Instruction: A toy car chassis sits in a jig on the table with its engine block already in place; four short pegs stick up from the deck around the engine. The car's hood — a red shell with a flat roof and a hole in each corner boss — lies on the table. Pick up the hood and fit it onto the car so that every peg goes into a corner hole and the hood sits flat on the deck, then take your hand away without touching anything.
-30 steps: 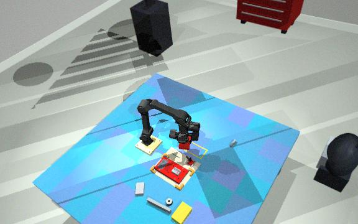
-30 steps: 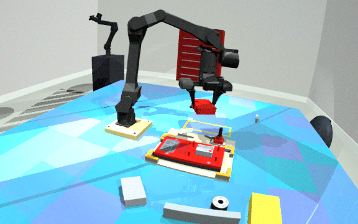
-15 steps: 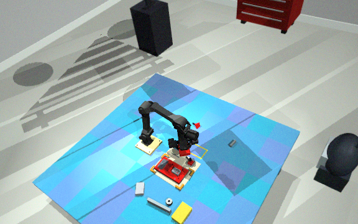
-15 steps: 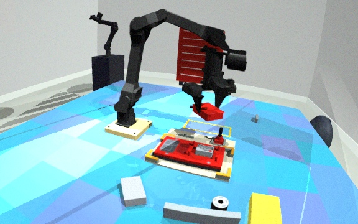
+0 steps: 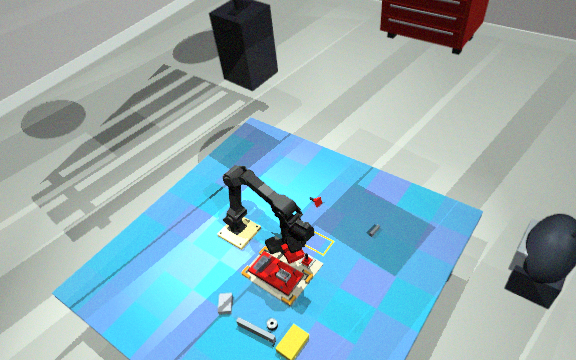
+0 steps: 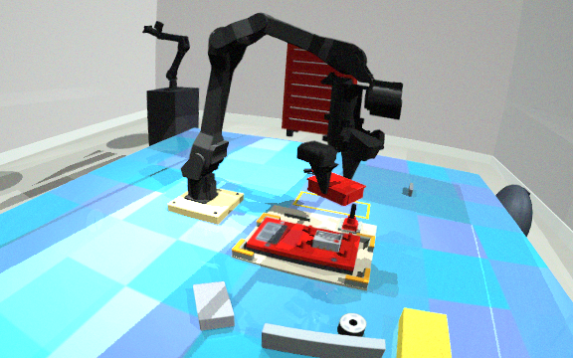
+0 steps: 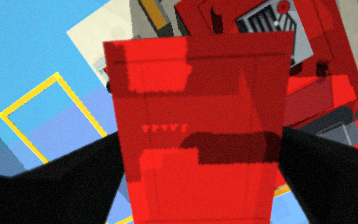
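Right now the engine block is 8 cm below my gripper tip, 7 cm to the right of it and 1 cm ahead of it. From my gripper tip the other things lie so: black wheel 25 cm to the right, 10 cm below, 10 cm ahead; then red hood 1 cm above; then yellow block 26 cm to the right, 20 cm ahead, 9 cm below.
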